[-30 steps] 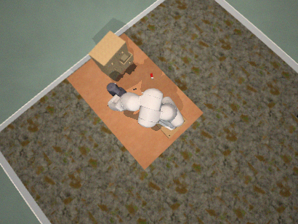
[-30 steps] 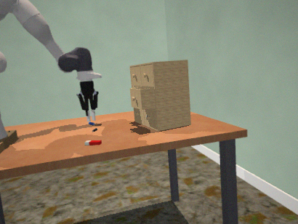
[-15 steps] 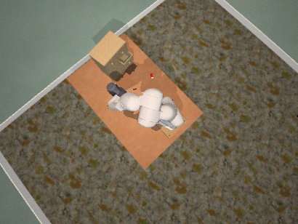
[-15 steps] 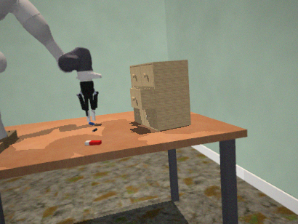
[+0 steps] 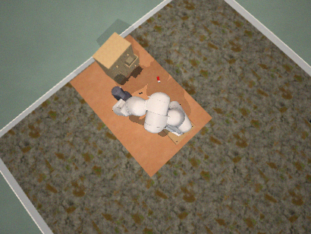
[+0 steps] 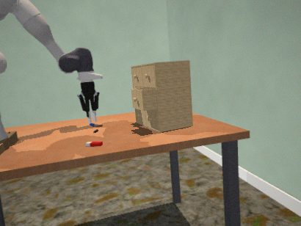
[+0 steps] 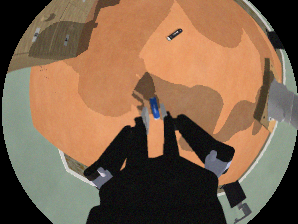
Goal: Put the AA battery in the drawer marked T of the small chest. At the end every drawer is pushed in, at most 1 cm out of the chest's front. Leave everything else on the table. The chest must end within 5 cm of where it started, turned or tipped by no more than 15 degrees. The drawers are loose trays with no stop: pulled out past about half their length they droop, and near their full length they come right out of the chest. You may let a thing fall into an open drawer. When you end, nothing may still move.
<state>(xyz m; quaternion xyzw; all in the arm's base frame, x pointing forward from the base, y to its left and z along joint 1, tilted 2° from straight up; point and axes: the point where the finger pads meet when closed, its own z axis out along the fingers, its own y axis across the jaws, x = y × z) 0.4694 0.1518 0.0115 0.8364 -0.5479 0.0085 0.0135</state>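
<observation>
Now: the blue AA battery 5 cm below my hand. Also, from my hand: white cylinder 6 cm behind, 42 cm to the right, 5 cm below; then small black piece 1 cm behind, 18 cm to the right, 5 cm below; then drawer 26 cm ahead, 33 cm to the right, 8 cm above.
</observation>
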